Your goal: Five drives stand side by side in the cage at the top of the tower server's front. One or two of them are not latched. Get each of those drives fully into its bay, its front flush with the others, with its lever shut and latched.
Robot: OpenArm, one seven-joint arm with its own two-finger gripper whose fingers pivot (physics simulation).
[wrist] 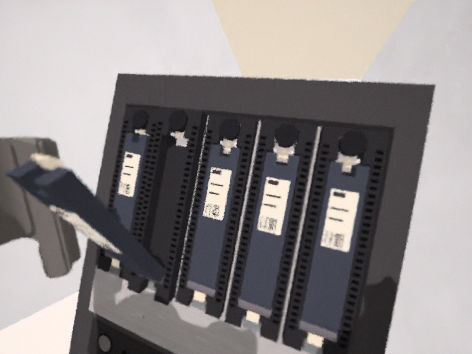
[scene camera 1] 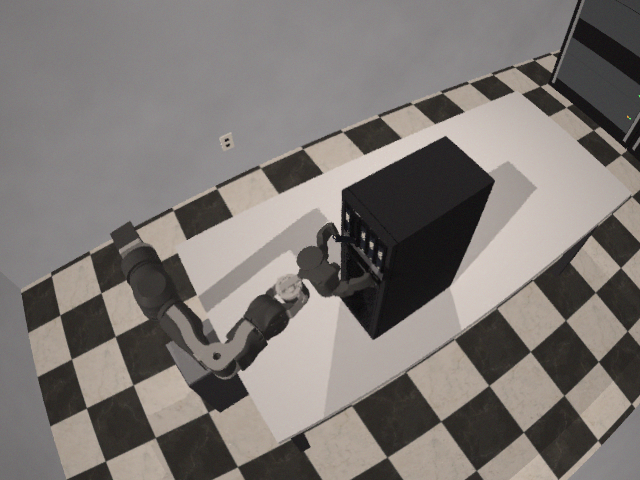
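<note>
The tower server (scene camera 1: 439, 206) (wrist: 275, 92) has five drives side by side in its top cage. In the wrist view, the second drive from the left has its blue lever (scene camera 1: 345, 239) (wrist: 100, 215) swung far out and leaning left, hinged at the bottom. How deep that drive sits is hard to tell. The levers of the leftmost drive (wrist: 128, 175), middle drive (wrist: 212, 215), fourth drive (wrist: 270, 220) and rightmost drive (wrist: 336, 220) lie shut. My gripper (scene camera 1: 355, 259) is open at the tower's front. One finger (wrist: 57, 220) shows just behind the swung-out lever's tip; contact is unclear.
The tower stands on a white table (scene camera 1: 289, 403). A grey strip (wrist: 175, 320) runs below the cage, with a round button (wrist: 104, 343) under it. A dark rack cabinet (scene camera 1: 594, 67) stands at the far right, beyond the table. A wall is behind the table.
</note>
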